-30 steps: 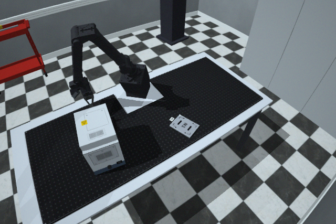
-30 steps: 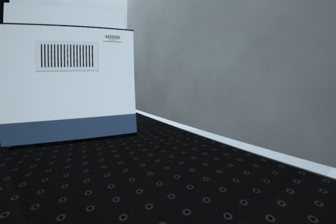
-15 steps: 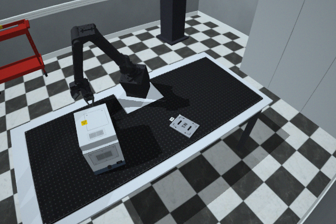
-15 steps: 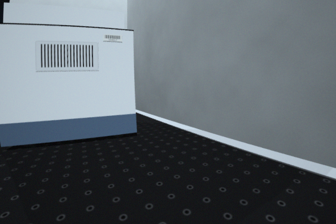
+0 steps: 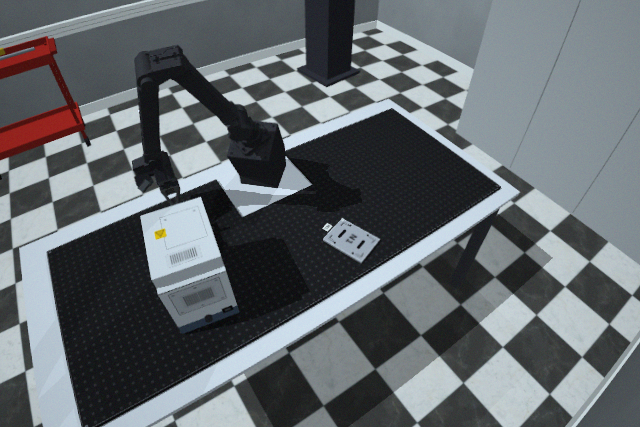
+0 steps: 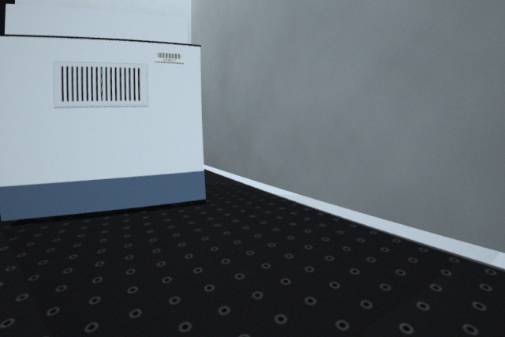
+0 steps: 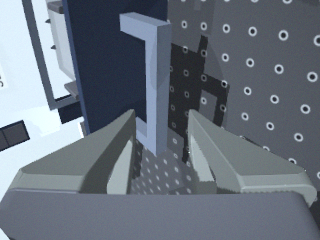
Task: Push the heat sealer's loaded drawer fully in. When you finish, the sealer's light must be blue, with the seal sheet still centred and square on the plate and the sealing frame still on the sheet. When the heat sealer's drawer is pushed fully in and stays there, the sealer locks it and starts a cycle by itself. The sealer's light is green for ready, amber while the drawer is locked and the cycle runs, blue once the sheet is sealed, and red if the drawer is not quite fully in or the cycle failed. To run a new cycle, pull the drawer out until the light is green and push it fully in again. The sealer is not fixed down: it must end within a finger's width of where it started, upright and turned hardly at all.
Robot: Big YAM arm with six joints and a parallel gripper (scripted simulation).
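Now: the dark blue drawer 12 cm ahead of my hand, 4 cm to the right of it and 3 cm below it. The rest, counted from my hand: tiny tag 40 cm to the left, 35 cm ahead, 11 cm below.
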